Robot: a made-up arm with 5 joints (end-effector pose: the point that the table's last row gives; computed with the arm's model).
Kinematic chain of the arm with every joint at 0, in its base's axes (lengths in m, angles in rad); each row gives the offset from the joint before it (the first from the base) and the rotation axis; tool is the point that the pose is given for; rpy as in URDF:
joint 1: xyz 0 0 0.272 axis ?
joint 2: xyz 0 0 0 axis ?
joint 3: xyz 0.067 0 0.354 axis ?
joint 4: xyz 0.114 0 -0.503 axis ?
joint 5: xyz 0.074 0 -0.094 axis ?
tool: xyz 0 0 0 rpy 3.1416 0 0
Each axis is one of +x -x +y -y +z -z.
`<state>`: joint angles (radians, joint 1 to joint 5).
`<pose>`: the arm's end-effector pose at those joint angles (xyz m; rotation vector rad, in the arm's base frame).
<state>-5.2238 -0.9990 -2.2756 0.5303 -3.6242</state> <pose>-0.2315 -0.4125 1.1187 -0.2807 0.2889 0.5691</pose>
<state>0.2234 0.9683 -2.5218 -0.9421 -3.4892</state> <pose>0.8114 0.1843 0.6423 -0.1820 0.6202 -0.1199</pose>
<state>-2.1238 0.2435 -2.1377 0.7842 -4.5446</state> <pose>-0.3720 -0.6026 0.8918 -0.8855 -2.3498 1.5281</pose>
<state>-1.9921 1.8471 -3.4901 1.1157 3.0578</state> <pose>-0.3791 -0.8459 0.2170 2.2854 1.6200 -0.6513</pose>
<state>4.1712 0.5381 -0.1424 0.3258 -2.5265</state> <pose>-0.0740 -0.1232 -0.0859 -2.4818 -0.5219 -0.6511</pose>
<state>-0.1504 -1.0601 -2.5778 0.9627 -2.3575</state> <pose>-0.6325 0.0958 1.0087 0.2136 0.4233 0.6220</pose>
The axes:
joint 1: +z
joint 2: +y
joint 3: +y
joint 4: +y
joint 5: -z

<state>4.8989 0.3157 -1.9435 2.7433 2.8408</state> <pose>0.1145 -0.6067 0.6224 -1.1320 -1.8810 -1.0221</pose>
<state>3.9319 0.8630 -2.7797 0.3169 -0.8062</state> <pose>-0.5903 -0.5961 0.8057 1.1042 -1.0761 -0.0126</pose>
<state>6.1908 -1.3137 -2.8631 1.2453 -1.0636</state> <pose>-0.8651 0.0802 0.6928 0.2201 0.1162 1.9772</pose>
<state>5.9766 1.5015 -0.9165 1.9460 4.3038</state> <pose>0.0577 -0.0183 -0.2180 -0.4216 -0.4670 0.8282</pose>
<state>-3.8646 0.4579 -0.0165 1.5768 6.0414</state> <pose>0.0090 -0.0079 0.0304 0.2774 1.1305 -0.8581</pose>
